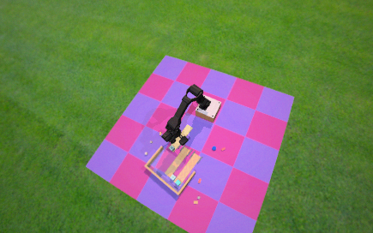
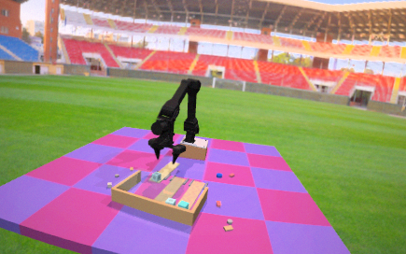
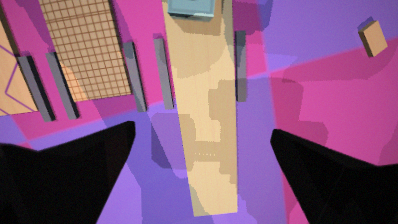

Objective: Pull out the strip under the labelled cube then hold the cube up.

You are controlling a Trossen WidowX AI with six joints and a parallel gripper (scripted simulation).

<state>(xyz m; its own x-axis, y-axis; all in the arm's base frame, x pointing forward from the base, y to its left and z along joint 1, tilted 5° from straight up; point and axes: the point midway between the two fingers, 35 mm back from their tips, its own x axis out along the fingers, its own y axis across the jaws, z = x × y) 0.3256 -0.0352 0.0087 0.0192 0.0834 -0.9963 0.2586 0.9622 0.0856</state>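
My gripper tip is now 20 mm past the tan strip and 60 mm above it.
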